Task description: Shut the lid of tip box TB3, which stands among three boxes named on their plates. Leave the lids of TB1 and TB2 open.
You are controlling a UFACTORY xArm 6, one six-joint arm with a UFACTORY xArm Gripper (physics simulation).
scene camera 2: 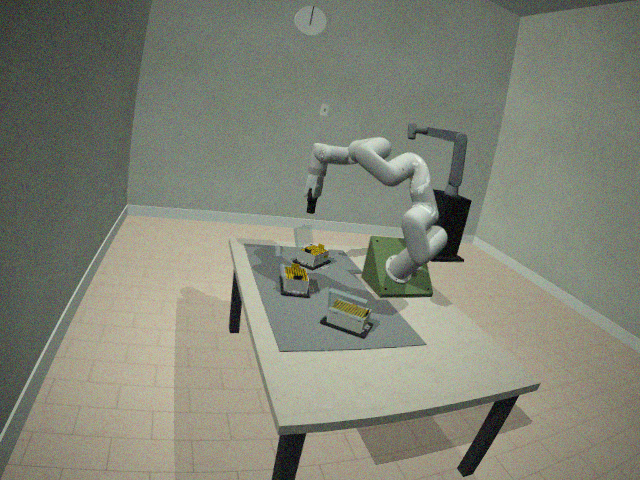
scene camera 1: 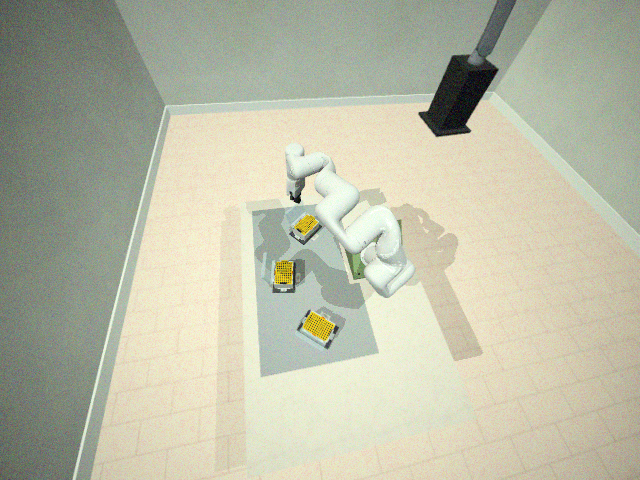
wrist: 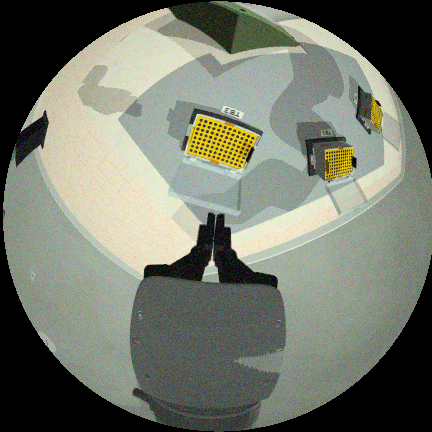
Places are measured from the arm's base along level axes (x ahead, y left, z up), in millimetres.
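Pixels of known places: gripper, fingertip midpoint: (scene camera 2: 310,213) (scene camera 1: 297,201) (wrist: 214,222); arm's base at its link origin: (scene camera 2: 398,269) (scene camera 1: 372,254).
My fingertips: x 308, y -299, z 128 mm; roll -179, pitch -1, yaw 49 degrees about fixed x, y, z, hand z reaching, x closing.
For each thing: its top centre in the pictures, then the offset to it from my fingertips. "spot": a spot on its surface instead. Level surfaces: height alone.
- Tip box TB3 at its top centre: (wrist: 221,144) (scene camera 2: 314,246) (scene camera 1: 305,222) dx -36, dy +33, dz -142 mm
- middle box at its top centre: (wrist: 343,165) (scene camera 2: 297,269) (scene camera 1: 283,271) dx +128, dy +279, dz -142 mm
- far box at a spot on its surface: (scene camera 2: 347,315) spot: dx +67, dy +606, dz -148 mm
- grey mat at its surface level: dz -216 mm
- pale table at its surface level: dz -220 mm
Tip box TB3 (scene camera 1: 306,225) (scene camera 2: 313,256) (wrist: 222,142) is the box nearest my gripper, with its name plate (wrist: 232,112) readable in the wrist view. Its clear lid (scene camera 1: 295,213) (scene camera 2: 303,236) (wrist: 207,185) stands open, on the side toward my gripper. My gripper (scene camera 1: 295,200) (scene camera 2: 310,211) (wrist: 214,222) is shut and empty, high above the table, beyond the lid's outer edge in the wrist view. The middle box (scene camera 1: 283,273) (scene camera 2: 295,281) (wrist: 339,162) and the far box (scene camera 1: 318,327) (scene camera 2: 347,315) (wrist: 370,112) are TB1 and TB2; I cannot tell which is which. Both lids are open.
The boxes stand on a grey mat (scene camera 1: 279,356) (scene camera 2: 299,335) (wrist: 150,110) on a pale table (scene camera 1: 351,413) (scene camera 2: 382,377). The arm's green wedge base (scene camera 1: 356,266) (scene camera 2: 379,258) (wrist: 260,30) is beside the mat. A black pedestal (scene camera 1: 460,93) (scene camera 2: 452,222) with a grey arm stands behind.
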